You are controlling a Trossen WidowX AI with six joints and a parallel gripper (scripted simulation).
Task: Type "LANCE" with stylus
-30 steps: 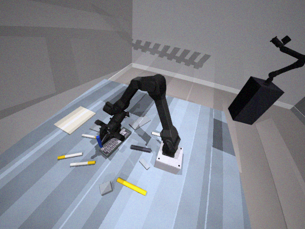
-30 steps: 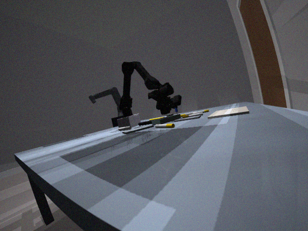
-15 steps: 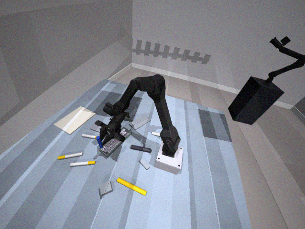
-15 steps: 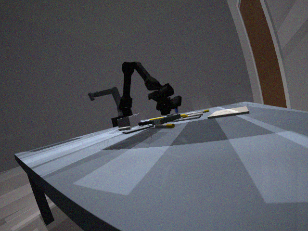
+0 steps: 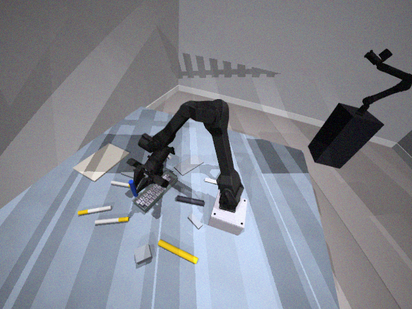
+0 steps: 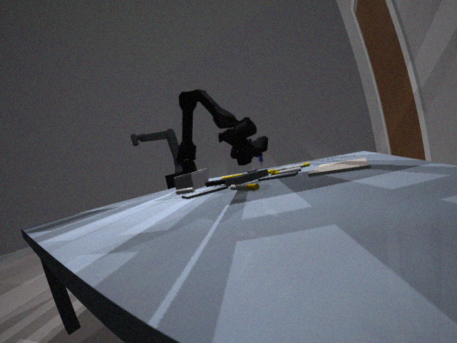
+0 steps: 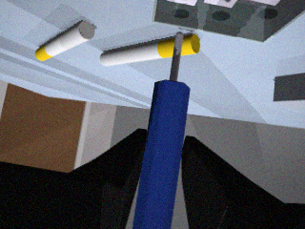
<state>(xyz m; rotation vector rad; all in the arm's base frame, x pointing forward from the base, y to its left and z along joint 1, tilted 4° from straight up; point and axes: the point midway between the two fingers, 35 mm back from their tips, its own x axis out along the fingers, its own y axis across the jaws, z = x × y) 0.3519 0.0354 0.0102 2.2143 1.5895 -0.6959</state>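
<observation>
My gripper tip is now 210 mm past the dark cylinder, 70 mm to the left of it and 80 mm above it. Also, from my gripper tip: grey block 110 mm behind, 170 mm to the left, 80 mm below; grey card 90 mm ahead, 140 mm to the right, 90 mm below; blue stylus 10 mm below.
</observation>
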